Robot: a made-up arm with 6 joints. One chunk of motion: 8 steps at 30 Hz.
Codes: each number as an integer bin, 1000 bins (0 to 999) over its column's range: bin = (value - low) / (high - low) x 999, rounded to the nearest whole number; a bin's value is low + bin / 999 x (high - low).
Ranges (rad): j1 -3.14..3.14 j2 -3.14..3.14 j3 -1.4..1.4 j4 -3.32..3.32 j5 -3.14..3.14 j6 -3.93..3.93
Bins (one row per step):
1: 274 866 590 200 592 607
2: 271 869 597 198 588 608
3: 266 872 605 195 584 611
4: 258 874 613 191 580 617
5: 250 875 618 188 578 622
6: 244 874 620 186 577 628
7: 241 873 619 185 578 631
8: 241 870 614 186 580 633
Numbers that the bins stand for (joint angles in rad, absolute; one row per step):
1: -1.4176 2.3039 0.2537 -1.9907 0.5815 0.8458
2: -1.4364 2.3228 0.2733 -2.0040 0.5563 0.8537
3: -1.4678 2.3416 0.2957 -2.0239 0.5312 0.8773
4: -1.5181 2.3542 0.3181 -2.0505 0.5060 0.9245
5: -1.5684 2.3605 0.3321 -2.0704 0.4935 0.9638
6: -1.6061 2.3542 0.3377 -2.0837 0.4872 1.0110
7: -1.6250 2.3479 0.3349 -2.0904 0.4935 1.0346
8: -1.6250 2.3291 0.3209 -2.0837 0.5060 1.0504

